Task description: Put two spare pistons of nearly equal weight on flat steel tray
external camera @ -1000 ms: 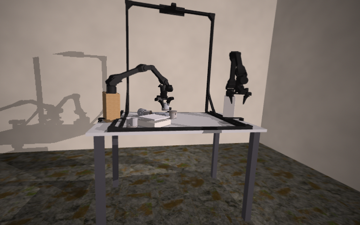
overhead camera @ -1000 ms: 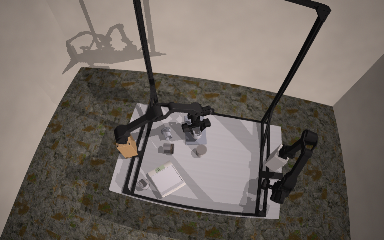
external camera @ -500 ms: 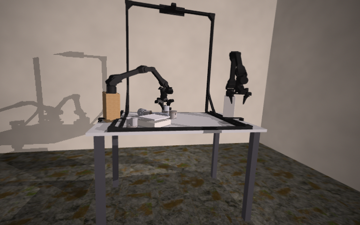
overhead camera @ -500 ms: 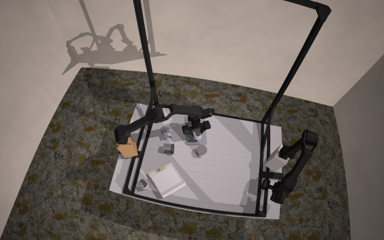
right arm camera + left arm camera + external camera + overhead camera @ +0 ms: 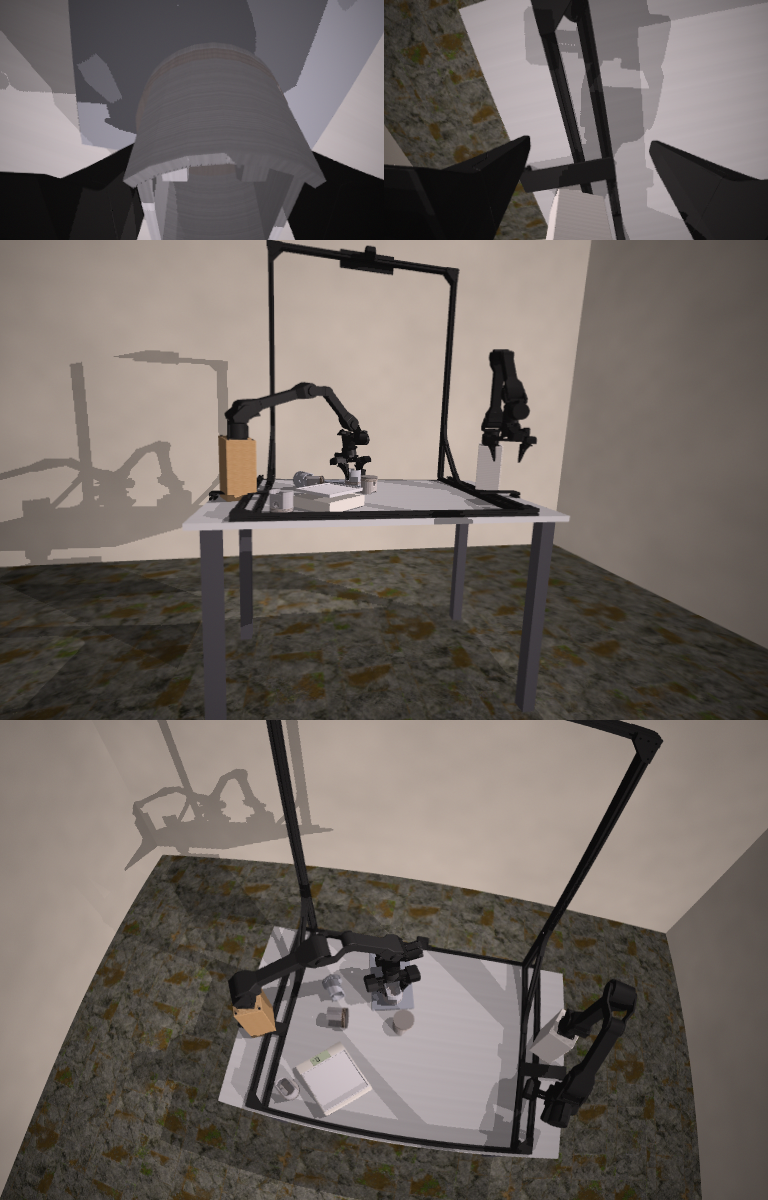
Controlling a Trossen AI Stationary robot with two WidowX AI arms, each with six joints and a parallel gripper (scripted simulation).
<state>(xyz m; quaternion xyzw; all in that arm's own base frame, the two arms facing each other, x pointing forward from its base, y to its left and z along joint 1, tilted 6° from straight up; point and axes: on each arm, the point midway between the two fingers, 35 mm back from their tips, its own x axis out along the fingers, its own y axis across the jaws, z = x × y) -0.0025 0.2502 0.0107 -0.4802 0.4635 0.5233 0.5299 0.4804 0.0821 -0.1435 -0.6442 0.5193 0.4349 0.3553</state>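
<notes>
Right now my right hand is 7 cm past the flat steel tray, 7 cm above it and 1 cm to the left of it.
</notes>
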